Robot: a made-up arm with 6 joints.
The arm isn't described. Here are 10 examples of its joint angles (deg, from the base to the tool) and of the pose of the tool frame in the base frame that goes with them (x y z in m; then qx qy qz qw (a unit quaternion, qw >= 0)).
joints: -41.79 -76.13 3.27 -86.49 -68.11 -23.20
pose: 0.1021 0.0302 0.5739 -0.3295 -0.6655 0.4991 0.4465
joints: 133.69 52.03 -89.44 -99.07 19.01 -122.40
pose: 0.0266 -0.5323 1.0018 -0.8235 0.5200 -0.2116 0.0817
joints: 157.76 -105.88 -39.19 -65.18 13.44 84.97
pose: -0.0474 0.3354 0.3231 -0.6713 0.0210 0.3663 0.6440
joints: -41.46 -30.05 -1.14 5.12 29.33 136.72
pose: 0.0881 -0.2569 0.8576 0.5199 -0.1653 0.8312 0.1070
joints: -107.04 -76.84 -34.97 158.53 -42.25 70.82
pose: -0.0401 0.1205 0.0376 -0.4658 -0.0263 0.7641 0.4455
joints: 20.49 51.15 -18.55 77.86 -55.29 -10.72
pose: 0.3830 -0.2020 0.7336 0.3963 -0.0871 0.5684 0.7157
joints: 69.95 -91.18 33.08 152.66 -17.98 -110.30
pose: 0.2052 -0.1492 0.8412 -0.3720 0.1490 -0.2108 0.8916
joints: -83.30 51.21 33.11 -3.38 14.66 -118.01
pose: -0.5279 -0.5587 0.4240 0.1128 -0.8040 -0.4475 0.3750
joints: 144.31 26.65 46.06 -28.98 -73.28 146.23
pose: -0.4474 -0.2133 0.4485 0.5999 0.2641 -0.6137 0.4402
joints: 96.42 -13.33 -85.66 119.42 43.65 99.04
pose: 0.1421 -0.1725 1.1593 -0.7599 -0.0771 -0.1763 0.6209
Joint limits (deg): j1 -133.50..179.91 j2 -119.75..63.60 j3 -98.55..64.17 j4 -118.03..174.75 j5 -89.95..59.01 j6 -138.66..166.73
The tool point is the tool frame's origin. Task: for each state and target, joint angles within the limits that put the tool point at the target. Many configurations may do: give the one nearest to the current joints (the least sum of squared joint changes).
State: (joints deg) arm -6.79 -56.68 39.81 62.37 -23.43 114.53
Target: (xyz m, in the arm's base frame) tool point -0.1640 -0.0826 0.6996
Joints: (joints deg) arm 3.19 -59.10 47.15 56.96 -25.27 119.01
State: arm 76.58 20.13 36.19 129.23 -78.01 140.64
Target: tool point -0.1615 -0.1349 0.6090
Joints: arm 58.85 23.65 28.75 141.06 -63.93 162.67
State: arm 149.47 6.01 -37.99 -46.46 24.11 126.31
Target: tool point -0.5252 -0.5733 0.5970
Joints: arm 147.98 24.44 -35.90 -48.96 37.04 128.34
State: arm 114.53 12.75 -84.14 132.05 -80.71 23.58
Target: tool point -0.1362 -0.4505 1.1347
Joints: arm 94.76 30.65 -98.55 146.30 -59.12 5.01
